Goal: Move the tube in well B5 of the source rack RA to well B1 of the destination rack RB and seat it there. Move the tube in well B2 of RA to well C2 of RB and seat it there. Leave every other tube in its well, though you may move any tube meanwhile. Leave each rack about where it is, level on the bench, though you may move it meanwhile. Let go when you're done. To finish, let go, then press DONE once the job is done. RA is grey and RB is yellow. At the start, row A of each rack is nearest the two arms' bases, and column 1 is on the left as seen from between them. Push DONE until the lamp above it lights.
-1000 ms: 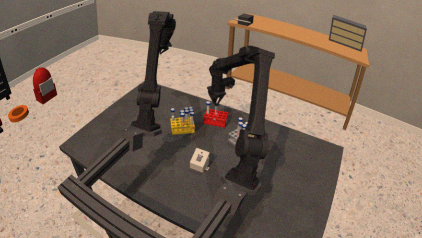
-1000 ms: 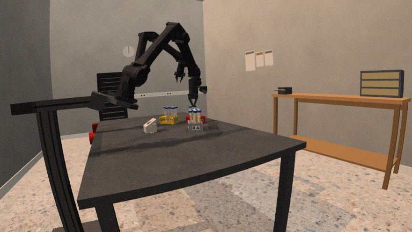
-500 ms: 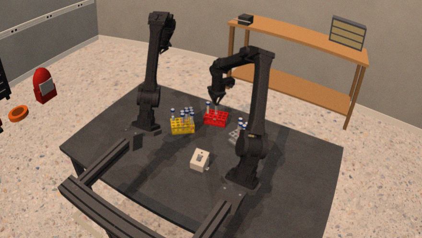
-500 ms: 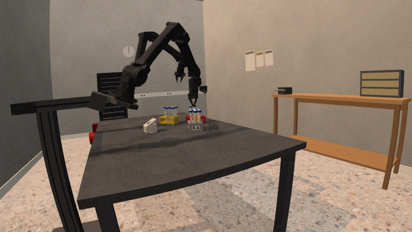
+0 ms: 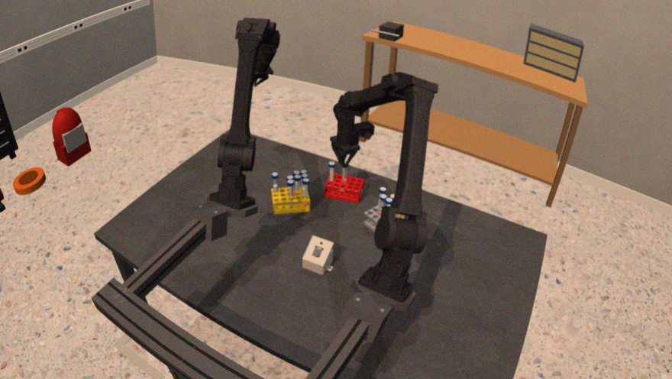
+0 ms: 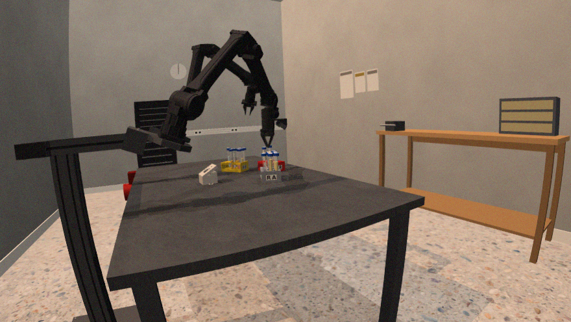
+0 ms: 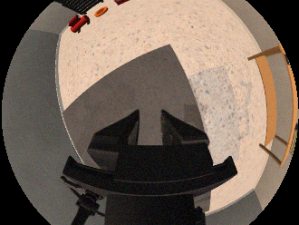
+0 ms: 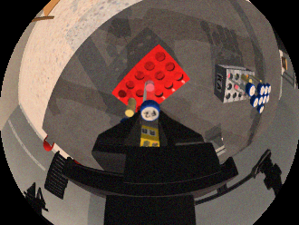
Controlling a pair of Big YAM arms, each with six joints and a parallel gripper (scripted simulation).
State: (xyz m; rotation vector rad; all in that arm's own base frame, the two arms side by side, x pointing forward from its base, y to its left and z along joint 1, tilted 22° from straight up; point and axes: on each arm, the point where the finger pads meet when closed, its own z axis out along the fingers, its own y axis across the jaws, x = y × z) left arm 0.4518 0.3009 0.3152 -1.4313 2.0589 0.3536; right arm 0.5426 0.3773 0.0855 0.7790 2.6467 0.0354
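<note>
Now: right hand 10 mm short of the red rack and 110 mm above it.
</note>
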